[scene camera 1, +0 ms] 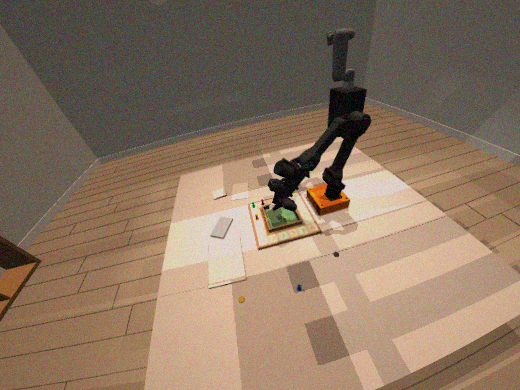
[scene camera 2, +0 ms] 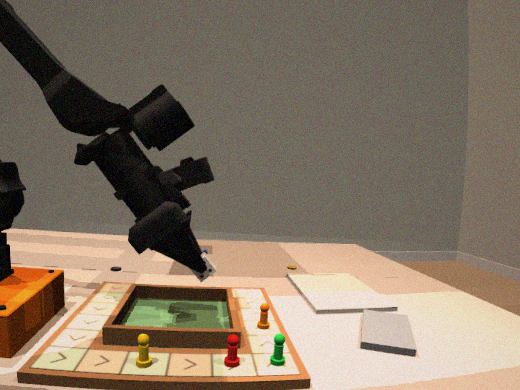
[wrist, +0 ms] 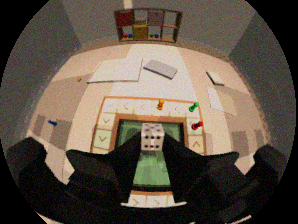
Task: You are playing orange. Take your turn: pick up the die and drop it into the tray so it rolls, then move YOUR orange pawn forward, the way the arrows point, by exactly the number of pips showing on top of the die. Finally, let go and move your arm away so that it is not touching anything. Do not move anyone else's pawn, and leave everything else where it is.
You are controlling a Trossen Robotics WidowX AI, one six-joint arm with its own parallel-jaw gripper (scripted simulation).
A white sheet shows in scene camera 1, in scene camera 2 (340, 293) and in the wrist view. One and the same spot on the white sheet: (wrist: 118, 70) is (scene camera 1: 228, 254).
